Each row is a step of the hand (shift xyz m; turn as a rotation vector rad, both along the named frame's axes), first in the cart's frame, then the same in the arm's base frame.
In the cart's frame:
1: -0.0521 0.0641 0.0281 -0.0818 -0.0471 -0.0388
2: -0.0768 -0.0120 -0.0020 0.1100 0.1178 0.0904
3: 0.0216 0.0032 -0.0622 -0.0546 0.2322 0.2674
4: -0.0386 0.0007 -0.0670 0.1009 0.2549 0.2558
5: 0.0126 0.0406 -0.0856 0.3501 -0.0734 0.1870
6: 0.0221 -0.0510 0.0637 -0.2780 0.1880 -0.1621
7: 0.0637 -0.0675 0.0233 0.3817 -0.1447 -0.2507
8: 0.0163 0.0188 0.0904 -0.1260 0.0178 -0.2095
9: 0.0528 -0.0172 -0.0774 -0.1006 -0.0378 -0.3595
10: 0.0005 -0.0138 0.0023 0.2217 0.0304 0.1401
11: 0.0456 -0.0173 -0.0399 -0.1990 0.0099 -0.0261
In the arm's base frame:
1: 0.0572 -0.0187 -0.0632 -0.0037 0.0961 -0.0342
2: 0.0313 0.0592 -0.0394 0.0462 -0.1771 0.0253
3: -0.0641 -0.0027 -0.0151 0.2925 -0.1918 -0.0779
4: -0.0415 0.0395 -0.0520 0.2150 -0.3071 -0.0035
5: -0.0755 -0.0188 -0.0556 -0.0039 -0.2164 0.3407
6: 0.0390 0.0085 0.0745 0.0091 0.0808 -0.3637
7: -0.0177 0.0023 0.0940 -0.4136 -0.0886 0.2248
8: 0.0749 -0.0442 0.0351 -0.1251 0.1155 -0.1763
9: -0.0945 -0.0049 0.0113 -0.2764 0.1724 -0.1862
10: -0.0001 0.0092 0.0106 0.0273 -0.1976 0.1730
11: -0.0582 -0.0084 0.0227 0.0684 0.1284 -0.1386

